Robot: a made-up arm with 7 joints. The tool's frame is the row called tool. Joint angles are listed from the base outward.
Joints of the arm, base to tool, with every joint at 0 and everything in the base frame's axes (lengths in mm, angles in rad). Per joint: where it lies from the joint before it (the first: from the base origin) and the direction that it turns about. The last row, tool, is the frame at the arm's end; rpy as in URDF.
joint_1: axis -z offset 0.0 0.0 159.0
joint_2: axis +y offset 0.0 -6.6 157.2
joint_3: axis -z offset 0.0 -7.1 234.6
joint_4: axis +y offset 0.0 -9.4 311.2
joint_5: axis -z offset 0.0 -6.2 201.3
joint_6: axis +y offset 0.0 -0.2 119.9
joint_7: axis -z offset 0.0 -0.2 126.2
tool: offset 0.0 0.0 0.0 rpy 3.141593 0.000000 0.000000
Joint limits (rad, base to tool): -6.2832..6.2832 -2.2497..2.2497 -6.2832..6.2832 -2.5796..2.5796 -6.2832..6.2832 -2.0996..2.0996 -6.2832..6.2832
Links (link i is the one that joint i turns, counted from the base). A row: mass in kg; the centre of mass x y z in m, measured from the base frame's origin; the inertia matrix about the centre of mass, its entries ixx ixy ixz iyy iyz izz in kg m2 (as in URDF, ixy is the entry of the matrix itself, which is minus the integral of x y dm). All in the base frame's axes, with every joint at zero. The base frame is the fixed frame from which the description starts. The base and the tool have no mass.
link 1: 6.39; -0.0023 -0.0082 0.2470; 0.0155 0 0 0.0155 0.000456 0.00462
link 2: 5.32; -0.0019 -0.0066 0.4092; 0.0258 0 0 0.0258 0.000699 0.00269
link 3: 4.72; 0.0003 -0.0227 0.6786; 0.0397 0 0 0.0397 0.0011 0.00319
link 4: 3.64; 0.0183 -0.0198 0.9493; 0.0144 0 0 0.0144 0.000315 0.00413
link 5: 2.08; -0.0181 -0.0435 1.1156; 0.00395 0 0 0.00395 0.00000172 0.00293
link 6: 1.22; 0.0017 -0.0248 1.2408; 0.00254 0 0 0.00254 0.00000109 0.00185
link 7: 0.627; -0.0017 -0.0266 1.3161; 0.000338 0 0 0.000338 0 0.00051
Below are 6 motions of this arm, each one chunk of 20 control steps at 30 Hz.
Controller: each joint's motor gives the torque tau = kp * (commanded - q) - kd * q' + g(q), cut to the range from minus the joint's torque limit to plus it. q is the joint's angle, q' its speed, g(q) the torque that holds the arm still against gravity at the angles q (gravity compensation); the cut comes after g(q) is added. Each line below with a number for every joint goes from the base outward.
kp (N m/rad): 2.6 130 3.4 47 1 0.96 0.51
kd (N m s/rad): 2 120 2 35 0.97 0.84 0.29
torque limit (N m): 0.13 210 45 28 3.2 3.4 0.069
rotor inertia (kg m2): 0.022 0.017 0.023 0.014 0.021 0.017 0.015
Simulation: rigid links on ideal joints. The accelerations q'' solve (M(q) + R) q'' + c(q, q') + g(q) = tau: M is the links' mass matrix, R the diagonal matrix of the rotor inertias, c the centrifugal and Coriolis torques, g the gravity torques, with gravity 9.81 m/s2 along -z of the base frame. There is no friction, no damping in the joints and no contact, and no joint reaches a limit. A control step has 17 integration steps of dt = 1/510 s. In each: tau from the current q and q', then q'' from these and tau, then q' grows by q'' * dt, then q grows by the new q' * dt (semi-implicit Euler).
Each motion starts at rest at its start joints. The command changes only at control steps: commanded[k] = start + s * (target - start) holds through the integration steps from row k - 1 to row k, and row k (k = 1, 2, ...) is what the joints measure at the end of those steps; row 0 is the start. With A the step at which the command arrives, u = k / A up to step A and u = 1 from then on. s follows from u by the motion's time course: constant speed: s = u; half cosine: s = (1 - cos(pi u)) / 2; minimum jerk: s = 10 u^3 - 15 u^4 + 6 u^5; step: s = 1 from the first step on.
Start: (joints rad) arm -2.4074 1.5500 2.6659 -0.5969 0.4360 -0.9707 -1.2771
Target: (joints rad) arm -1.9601 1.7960 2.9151 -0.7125 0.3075 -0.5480 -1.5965
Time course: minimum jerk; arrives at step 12
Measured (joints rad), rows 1 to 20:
1: -2.4074 1.5500 2.6659 -0.5969 0.4360 -0.9707 -1.2771
2: -2.4074 1.5501 2.6657 -0.5970 0.4359 -0.9703 -1.2773
3: -2.4072 1.5506 2.6653 -0.5972 0.4357 -0.9690 -1.2781
4: -2.4070 1.5516 2.6646 -0.5976 0.4349 -0.9662 -1.2799
5: -2.4066 1.5535 2.6639 -0.5986 0.4335 -0.9612 -1.2833
6: -2.4062 1.5563 2.6636 -0.6000 0.4311 -0.9536 -1.2887
7: -2.4057 1.5604 2.6641 -0.6021 0.4277 -0.9434 -1.2965
8: -2.4053 1.5655 2.6659 -0.6048 0.4234 -0.9308 -1.3065
9: -2.4049 1.5715 2.6694 -0.6081 0.4184 -0.9165 -1.3185
10: -2.4047 1.5783 2.6749 -0.6118 0.4129 -0.9013 -1.3320
11: -2.4048 1.5854 2.6822 -0.6158 0.4075 -0.8860 -1.3463
12: -2.4050 1.5927 2.6912 -0.6198 0.4024 -0.8714 -1.3608
13: -2.4054 1.6000 2.7015 -0.6239 0.3978 -0.8577 -1.3750
14: -2.4060 1.6071 2.7125 -0.6279 0.3937 -0.8450 -1.3887
15: -2.4066 1.6140 2.7238 -0.6317 0.3902 -0.8331 -1.4017
16: -2.4072 1.6207 2.7352 -0.6354 0.3871 -0.8220 -1.4139
17: -2.4078 1.6273 2.7463 -0.6390 0.3843 -0.8115 -1.4254
18: -2.4084 1.6336 2.7572 -0.6425 0.3818 -0.8016 -1.4362
19: -2.4090 1.6397 2.7676 -0.6458 0.3795 -0.7922 -1.4464
20: -2.4094 1.6455 2.7776 -0.6489 0.3773 -0.7833 -1.4558

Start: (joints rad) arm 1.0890 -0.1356 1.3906 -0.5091 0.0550 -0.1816 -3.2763
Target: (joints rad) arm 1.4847 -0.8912 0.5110 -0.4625 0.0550 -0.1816 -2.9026
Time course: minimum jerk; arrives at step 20
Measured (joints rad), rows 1 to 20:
1: 1.0890 -0.1356 1.3906 -0.5091 0.0550 -0.1816 -3.2763
2: 1.0892 -0.1357 1.3907 -0.5090 0.0550 -0.1815 -3.2762
3: 1.0898 -0.1361 1.3910 -0.5089 0.0551 -0.1814 -3.2761
4: 1.0913 -0.1371 1.3914 -0.5085 0.0553 -0.1809 -3.2756
5: 1.0941 -0.1389 1.3918 -0.5080 0.0556 -0.1801 -3.2745
6: 1.0988 -0.1418 1.3918 -0.5072 0.0563 -0.1788 -3.2727
7: 1.1060 -0.1463 1.3909 -0.5061 0.0573 -0.1770 -3.2699
8: 1.1161 -0.1524 1.3882 -0.5047 0.0585 -0.1747 -3.2659
9: 1.1295 -0.1605 1.3834 -0.5031 0.0601 -0.1716 -3.2605
10: 1.1460 -0.1707 1.3759 -0.5012 0.0619 -0.1680 -3.2535
11: 1.1651 -0.1829 1.3654 -0.4990 0.0639 -0.1640 -3.2449
12: 1.1861 -0.1971 1.3515 -0.4968 0.0661 -0.1596 -3.2349
13: 1.2083 -0.2131 1.3342 -0.4944 0.0683 -0.1551 -3.2234
14: 1.2309 -0.2307 1.3132 -0.4921 0.0706 -0.1506 -3.2106
15: 1.2532 -0.2496 1.2887 -0.4898 0.0726 -0.1465 -3.1968
16: 1.2746 -0.2694 1.2607 -0.4878 0.0743 -0.1428 -3.1823
17: 1.2948 -0.2899 1.2298 -0.4859 0.0757 -0.1399 -3.1674
18: 1.3134 -0.3105 1.1963 -0.4844 0.0765 -0.1378 -3.1524
19: 1.3304 -0.3311 1.1611 -0.4831 0.0769 -0.1367 -3.1376
20: 1.3457 -0.3513 1.1250 -0.4821 0.0767 -0.1366 -3.1233

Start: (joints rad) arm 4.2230 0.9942 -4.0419 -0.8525 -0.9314 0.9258 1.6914
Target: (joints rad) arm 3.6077 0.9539 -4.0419 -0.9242 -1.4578 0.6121 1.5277
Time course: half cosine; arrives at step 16
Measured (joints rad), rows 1 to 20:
1: 4.2230 0.9942 -4.0419 -0.8525 -0.9315 0.9258 1.6914
2: 4.2230 0.9941 -4.0418 -0.8526 -0.9318 0.9256 1.6913
3: 4.2230 0.9940 -4.0415 -0.8528 -0.9326 0.9251 1.6909
4: 4.2229 0.9938 -4.0411 -0.8532 -0.9342 0.9241 1.6902
5: 4.2229 0.9936 -4.0405 -0.8539 -0.9368 0.9224 1.6891
6: 4.2229 0.9932 -4.0399 -0.8547 -0.9407 0.9200 1.6873
7: 4.2229 0.9927 -4.0392 -0.8558 -0.9460 0.9166 1.6849
8: 4.2230 0.9921 -4.0385 -0.8572 -0.9528 0.9122 1.6818
9: 4.2231 0.9913 -4.0377 -0.8588 -0.9612 0.9069 1.6779
10: 4.2232 0.9905 -4.0369 -0.8607 -0.9710 0.9007 1.6734
11: 4.2234 0.9895 -4.0362 -0.8627 -0.9821 0.8935 1.6681
12: 4.2236 0.9885 -4.0355 -0.8649 -0.9945 0.8856 1.6624
13: 4.2238 0.9875 -4.0349 -0.8672 -1.0078 0.8772 1.6561
14: 4.2240 0.9864 -4.0345 -0.8696 -1.0219 0.8683 1.6496
15: 4.2242 0.9852 -4.0341 -0.8719 -1.0363 0.8592 1.6428
16: 4.2244 0.9841 -4.0339 -0.8742 -1.0507 0.8501 1.6361
17: 4.2245 0.9831 -4.0338 -0.8764 -1.0649 0.8411 1.6296
18: 4.2246 0.9821 -4.0338 -0.8785 -1.0787 0.8325 1.6233
19: 4.2246 0.9811 -4.0339 -0.8805 -1.0921 0.8241 1.6174
20: 4.2246 0.9801 -4.0340 -0.8824 -1.1050 0.8161 1.6118

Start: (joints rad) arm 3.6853 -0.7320 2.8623 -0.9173 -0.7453 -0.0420 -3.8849
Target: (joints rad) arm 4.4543 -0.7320 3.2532 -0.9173 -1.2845 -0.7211 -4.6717
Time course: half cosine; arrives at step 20
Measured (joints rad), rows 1 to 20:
1: 3.6853 -0.7320 2.8623 -0.9173 -0.7454 -0.0421 -3.8850
2: 3.6854 -0.7320 2.8625 -0.9173 -0.7456 -0.0424 -3.8854
3: 3.6856 -0.7320 2.8630 -0.9172 -0.7463 -0.0434 -3.8865
4: 3.6860 -0.7321 2.8641 -0.9172 -0.7476 -0.0451 -3.8887
5: 3.6867 -0.7322 2.8657 -0.9171 -0.7497 -0.0479 -3.8924
6: 3.6876 -0.7322 2.8682 -0.9170 -0.7528 -0.0520 -3.8981
7: 3.6889 -0.7323 2.8715 -0.9169 -0.7569 -0.0575 -3.9060
8: 3.6905 -0.7324 2.8759 -0.9168 -0.7621 -0.0647 -3.9164
9: 3.6925 -0.7325 2.8814 -0.9167 -0.7686 -0.0735 -3.9295
10: 3.6948 -0.7326 2.8882 -0.9166 -0.7763 -0.0841 -3.9452
11: 3.6976 -0.7327 2.8961 -0.9165 -0.7853 -0.0963 -3.9637
12: 3.7007 -0.7328 2.9053 -0.9164 -0.7953 -0.1102 -3.9847
13: 3.7043 -0.7329 2.9157 -0.9164 -0.8065 -0.1255 -4.0081
14: 3.7082 -0.7330 2.9272 -0.9163 -0.8185 -0.1421 -4.0337
15: 3.7126 -0.7330 2.9397 -0.9163 -0.8314 -0.1598 -4.0611
16: 3.7173 -0.7330 2.9531 -0.9163 -0.8448 -0.1784 -4.0898
17: 3.7223 -0.7330 2.9671 -0.9163 -0.8586 -0.1974 -4.1194
18: 3.7276 -0.7330 2.9817 -0.9164 -0.8726 -0.2167 -4.1495
19: 3.7331 -0.7330 2.9966 -0.9165 -0.8865 -0.2358 -4.1795
20: 3.7388 -0.7329 3.0114 -0.9166 -0.9002 -0.2545 -4.2089

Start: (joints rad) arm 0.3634 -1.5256 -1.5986 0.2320 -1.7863 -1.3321 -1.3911
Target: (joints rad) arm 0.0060 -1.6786 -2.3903 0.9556 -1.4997 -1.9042 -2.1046
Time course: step
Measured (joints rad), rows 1 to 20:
1: 0.3567 -1.5270 -1.6068 0.2616 -1.7650 -1.3374 -1.3944
2: 0.3494 -1.5299 -1.6297 0.2917 -1.7442 -1.3551 -1.4028
3: 0.3420 -1.5336 -1.6586 0.3207 -1.7280 -1.3765 -1.4163
4: 0.3348 -1.5377 -1.6903 0.3484 -1.7155 -1.3980 -1.4351
5: 0.3279 -1.5421 -1.7233 0.3750 -1.7057 -1.4187 -1.4592
6: 0.3213 -1.5465 -1.7566 0.4005 -1.6976 -1.4383 -1.4886
7: 0.3152 -1.5509 -1.7896 0.4249 -1.6907 -1.4566 -1.5211
8: 0.3095 -1.5553 -1.8220 0.4482 -1.6847 -1.4739 -1.5543
9: 0.3041 -1.5597 -1.8536 0.4705 -1.6793 -1.4902 -1.5871
10: 0.2992 -1.5639 -1.8842 0.4919 -1.6743 -1.5056 -1.6187
11: 0.2946 -1.5681 -1.9138 0.5123 -1.6698 -1.5203 -1.6488
12: 0.2904 -1.5722 -1.9424 0.5319 -1.6655 -1.5344 -1.6773
13: 0.2866 -1.5762 -1.9698 0.5506 -1.6615 -1.5477 -1.7042
14: 0.2830 -1.5801 -1.9961 0.5685 -1.6577 -1.5606 -1.7295
15: 0.2797 -1.5838 -2.0213 0.5856 -1.6541 -1.5729 -1.7532
16: 0.2766 -1.5875 -2.0454 0.6020 -1.6507 -1.5847 -1.7755
17: 0.2738 -1.5910 -2.0684 0.6177 -1.6474 -1.5960 -1.7963
18: 0.2712 -1.5944 -2.0902 0.6327 -1.6442 -1.6069 -1.8159
19: 0.2688 -1.5977 -2.1110 0.6470 -1.6412 -1.6174 -1.8342
20: 0.2665 -1.6009 -2.1307 0.6607 -1.6382 -1.6276 -1.8514

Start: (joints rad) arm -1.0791 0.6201 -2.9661 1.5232 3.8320 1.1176 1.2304
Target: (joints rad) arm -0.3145 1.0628 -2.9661 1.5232 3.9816 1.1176 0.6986
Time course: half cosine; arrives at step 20
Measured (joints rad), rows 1 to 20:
1: -1.0791 0.6201 -2.9661 1.5232 3.8320 1.1175 1.2303
2: -1.0791 0.6204 -2.9662 1.5233 3.8322 1.1171 1.2301
3: -1.0790 0.6209 -2.9664 1.5234 3.8325 1.1162 1.2293
4: -1.0787 0.6220 -2.9666 1.5236 3.8332 1.1148 1.2278
5: -1.0784 0.6237 -2.9670 1.5238 3.8342 1.1129 1.2251
6: -1.0779 0.6262 -2.9676 1.5241 3.8355 1.1105 1.2212
7: -1.0773 0.6295 -2.9684 1.5243 3.8373 1.1077 1.2158
8: -1.0767 0.6338 -2.9693 1.5246 3.8395 1.1047 1.2086
9: -1.0761 0.6392 -2.9703 1.5250 3.8421 1.1015 1.1997
10: -1.0754 0.6455 -2.9715 1.5252 3.8450 1.0983 1.1889
11: -1.0746 0.6529 -2.9727 1.5255 3.8483 1.0952 1.1763
12: -1.0738 0.6613 -2.9740 1.5257 3.8519 1.0923 1.1620
13: -1.0728 0.6705 -2.9752 1.5259 3.8557 1.0897 1.1460
14: -1.0717 0.6806 -2.9763 1.5261 3.8596 1.0875 1.1286
15: -1.0705 0.6913 -2.9773 1.5261 3.8637 1.0858 1.1101
16: -1.0692 0.7026 -2.9781 1.5261 3.8677 1.0846 1.0906
17: -1.0676 0.7143 -2.9787 1.5261 3.8717 1.0841 1.0705
18: -1.0659 0.7261 -2.9789 1.5259 3.8756 1.0842 1.0502
19: -1.0639 0.7380 -2.9788 1.5257 3.8793 1.0849 1.0299
20: -1.0617 0.7497 -2.9784 1.5255 3.8827 1.0863 1.0101

